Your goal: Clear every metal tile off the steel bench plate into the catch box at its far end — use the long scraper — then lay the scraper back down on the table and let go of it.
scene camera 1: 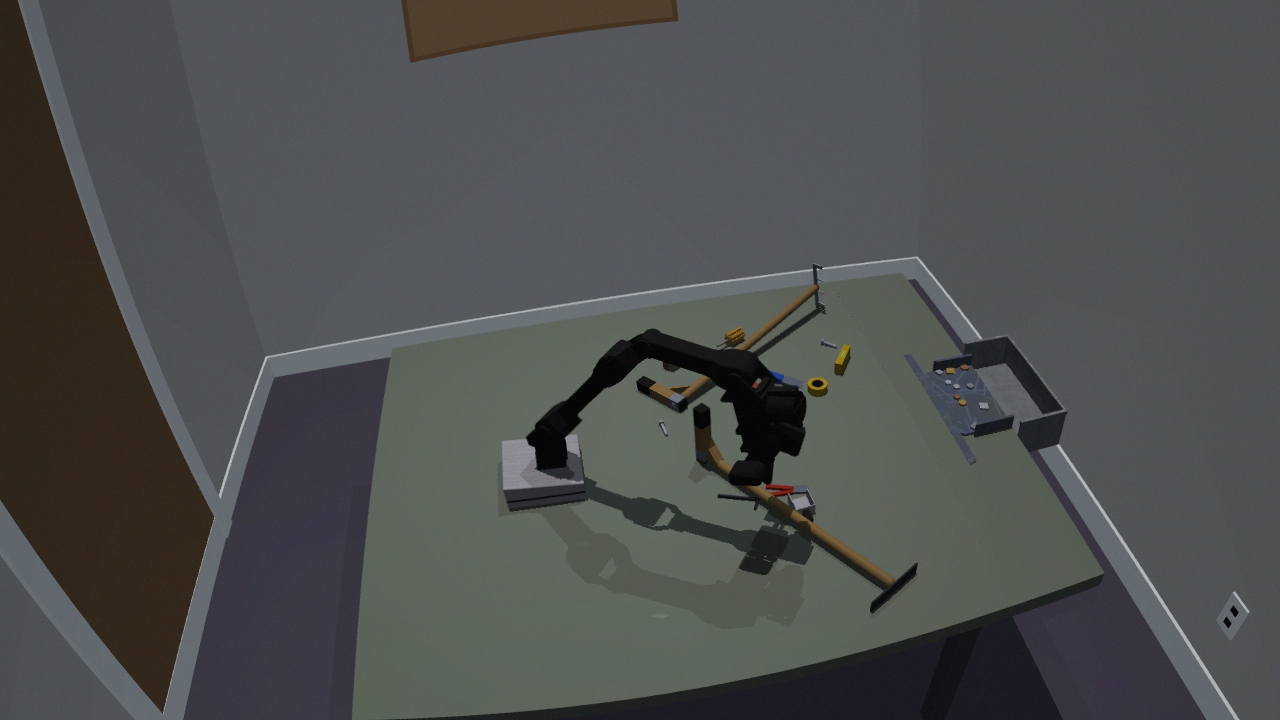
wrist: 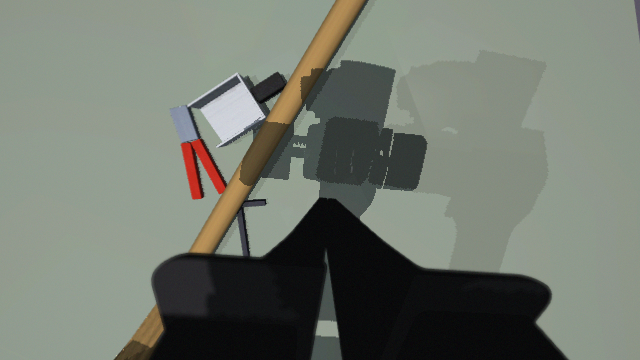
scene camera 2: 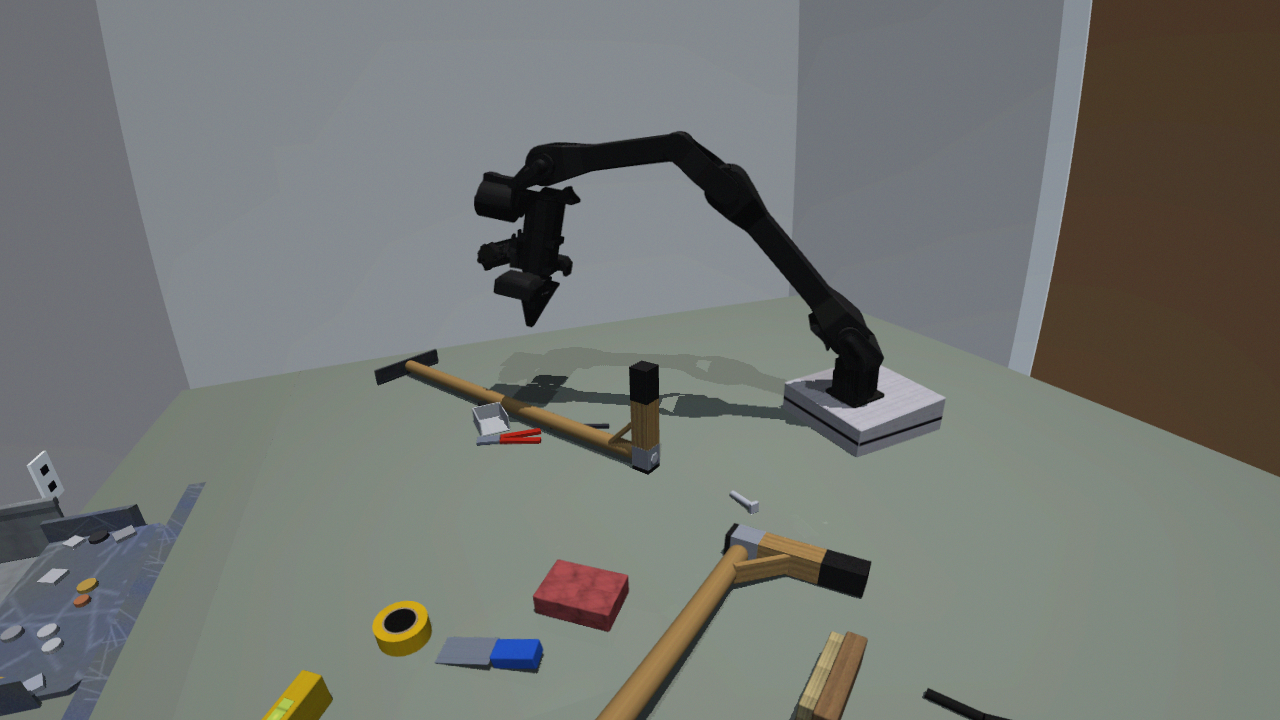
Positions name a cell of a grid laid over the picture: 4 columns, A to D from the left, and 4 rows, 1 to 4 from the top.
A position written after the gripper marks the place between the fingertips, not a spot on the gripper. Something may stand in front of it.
gripper: scene camera 1 C3; wrist C3; scene camera 2 B2
